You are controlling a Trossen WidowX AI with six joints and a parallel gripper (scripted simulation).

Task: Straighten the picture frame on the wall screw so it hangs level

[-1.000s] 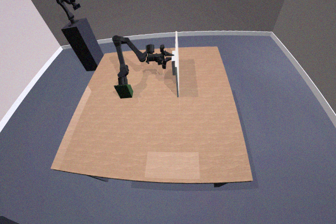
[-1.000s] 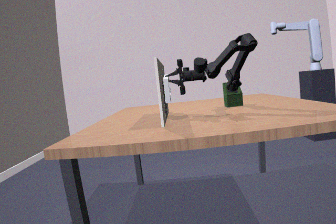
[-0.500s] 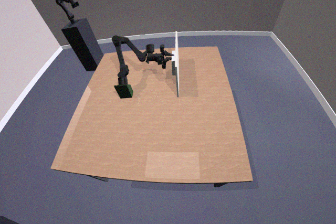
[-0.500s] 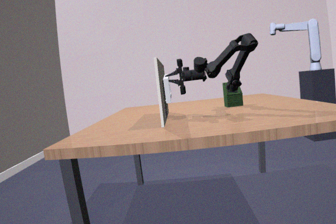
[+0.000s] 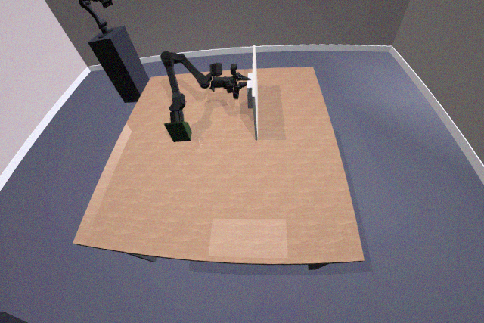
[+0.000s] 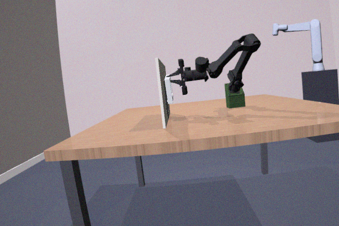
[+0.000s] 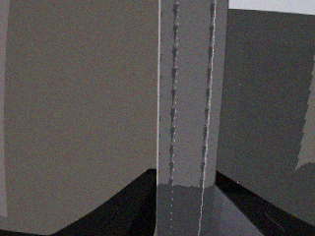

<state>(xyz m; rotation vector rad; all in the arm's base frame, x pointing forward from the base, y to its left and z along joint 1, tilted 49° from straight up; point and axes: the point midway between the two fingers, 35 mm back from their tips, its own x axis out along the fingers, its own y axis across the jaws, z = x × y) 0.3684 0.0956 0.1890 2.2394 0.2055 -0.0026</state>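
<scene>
My gripper tip is 50 mm above the picture frame and 10 mm to the left of it. The rest, counted from my gripper tip: wall panel (60 mm below, 10 mm to the left, 10 mm ahead).
</scene>
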